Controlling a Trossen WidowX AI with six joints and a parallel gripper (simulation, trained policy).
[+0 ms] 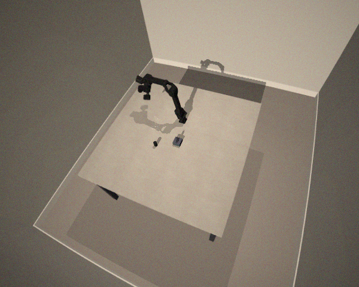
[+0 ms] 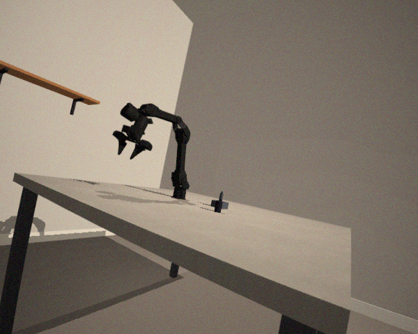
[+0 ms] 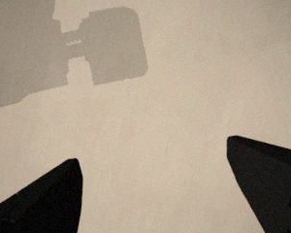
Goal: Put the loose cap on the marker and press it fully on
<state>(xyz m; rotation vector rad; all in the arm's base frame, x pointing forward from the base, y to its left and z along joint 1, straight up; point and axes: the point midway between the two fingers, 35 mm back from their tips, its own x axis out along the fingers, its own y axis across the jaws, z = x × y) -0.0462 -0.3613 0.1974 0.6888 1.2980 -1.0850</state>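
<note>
The dark cap lies 390 mm ahead of my gripper tip, 250 mm to the left of it and 140 mm below it.
</note>
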